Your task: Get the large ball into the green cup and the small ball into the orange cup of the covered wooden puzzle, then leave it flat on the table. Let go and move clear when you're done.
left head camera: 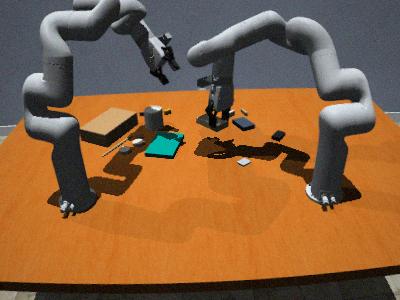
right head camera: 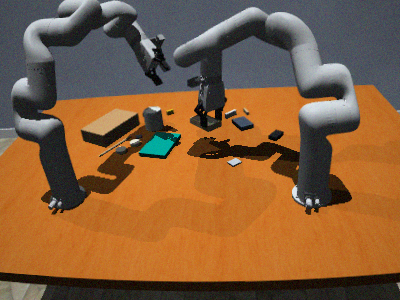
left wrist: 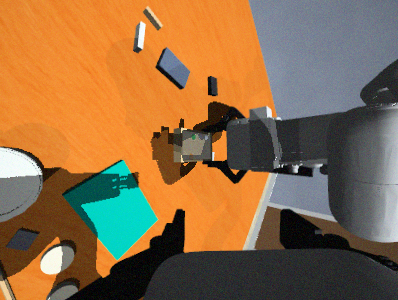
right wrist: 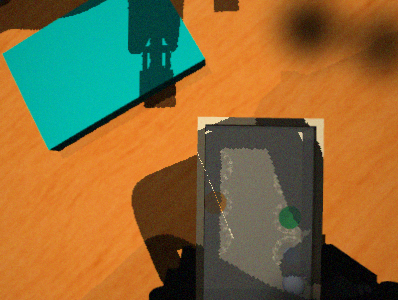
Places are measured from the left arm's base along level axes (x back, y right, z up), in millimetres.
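Pixels of known places: left gripper, fingertip midpoint: (left head camera: 171,76) (right head camera: 163,77) (left wrist: 232,225); right gripper, fingertip midpoint: (left head camera: 218,123) (right head camera: 211,123) (left wrist: 205,146) (right wrist: 256,271); left arm's base at its link origin: (left head camera: 77,199) (right head camera: 68,197); right arm's base at its link origin: (left head camera: 324,193) (right head camera: 311,195).
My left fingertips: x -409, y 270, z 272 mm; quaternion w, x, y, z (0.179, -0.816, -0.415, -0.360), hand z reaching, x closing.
For each thing: its middle in the pictures, then the offset to it from my left fingertips. "spot": a spot on its surface instead.
- wooden puzzle at the middle of its body: (right wrist: 255,212) (left wrist: 194,146) (right head camera: 205,122) (left head camera: 212,122) dx +22, dy +151, dz -176 mm
- green cup at a spot on its surface: (right wrist: 289,217) spot: dx +9, dy +163, dz -169 mm
- orange cup at a spot on its surface: (right wrist: 216,202) spot: dx +36, dy +132, dz -166 mm
- teal block at the middle of its body: (right wrist: 102,58) (left wrist: 118,209) (left head camera: 165,144) (right head camera: 160,144) dx +51, dy -34, dz -264 mm
- mug at the middle of its body: (left head camera: 153,116) (right head camera: 153,117) dx -127, dy -112, dz -229 mm
- tan box at the middle of its body: (left head camera: 109,126) (right head camera: 110,126) dx -61, dy -297, dz -244 mm
- dark blue block at the middle of its body: (left wrist: 174,69) (right head camera: 242,123) (left head camera: 243,123) dx -141, dy +278, dz -263 mm
- black block at the middle of its body: (left wrist: 212,86) (right head camera: 276,135) (left head camera: 278,135) dx -45, dy +421, dz -264 mm
- pale tile at the middle of its body: (left head camera: 243,162) dx +155, dy +274, dz -269 mm
The wooden puzzle (left head camera: 201,120) (right head camera: 196,121) (left wrist: 196,147) (right wrist: 250,195) is a pale-rimmed box with a clear, shaded cover. My right gripper (left head camera: 219,120) (right head camera: 211,120) (right wrist: 256,271) is shut on its sides and holds it above the table. In the right wrist view the green cup (right wrist: 289,217) is toward the right side and the orange cup (right wrist: 216,202) at the left wall. Two bluish balls (right wrist: 293,283) (right wrist: 292,255) lie near the bottom right, outside both cups; shade hides which is larger. My left gripper (left head camera: 168,72) (right head camera: 161,74) (left wrist: 232,225) is open and empty, high up.
A teal block (left head camera: 165,145) (right head camera: 160,145) (left wrist: 125,215) (right wrist: 100,75), a mug (left head camera: 153,119) (right head camera: 153,120) and a tan box (left head camera: 111,122) (right head camera: 111,123) stand left of the puzzle. A dark blue block (left head camera: 243,123) (left wrist: 173,69), a black block (left head camera: 278,135) and a pale tile (left head camera: 244,162) lie to its right.
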